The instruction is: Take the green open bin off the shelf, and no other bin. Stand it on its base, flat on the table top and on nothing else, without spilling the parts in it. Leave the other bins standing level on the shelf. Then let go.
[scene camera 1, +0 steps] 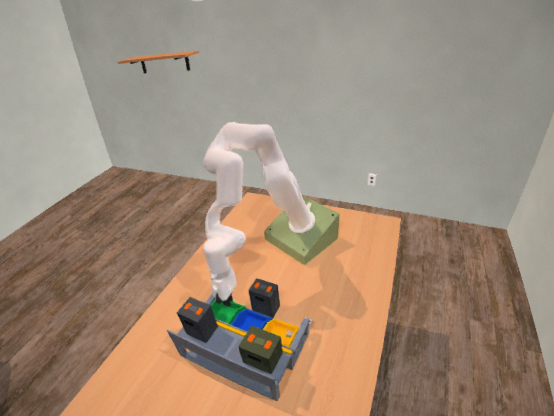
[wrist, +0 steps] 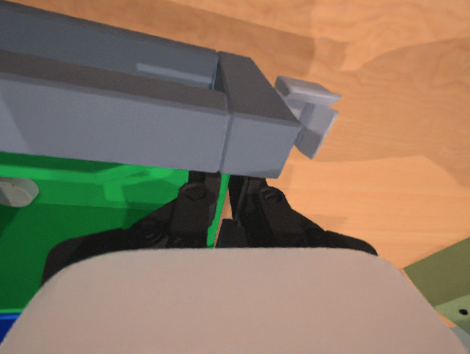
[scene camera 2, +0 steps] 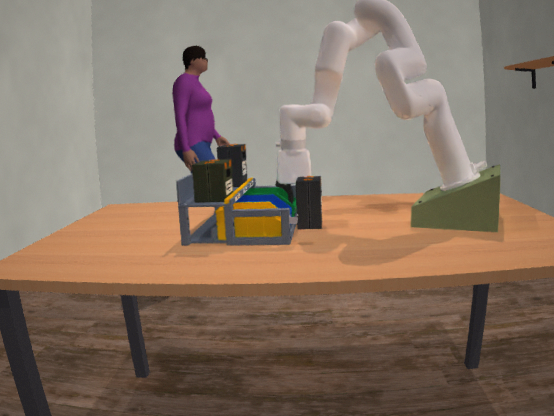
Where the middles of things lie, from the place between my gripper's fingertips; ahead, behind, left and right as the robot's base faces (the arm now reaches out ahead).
Right now my hand is 70 mm short of the green bin [wrist: 76,197], 30 mm to the right of it and 10 mm below it. Also, from my hand: yellow bin [scene camera 2: 244,226]: 250 mm to the left, 70 mm ahead, 10 mm above.
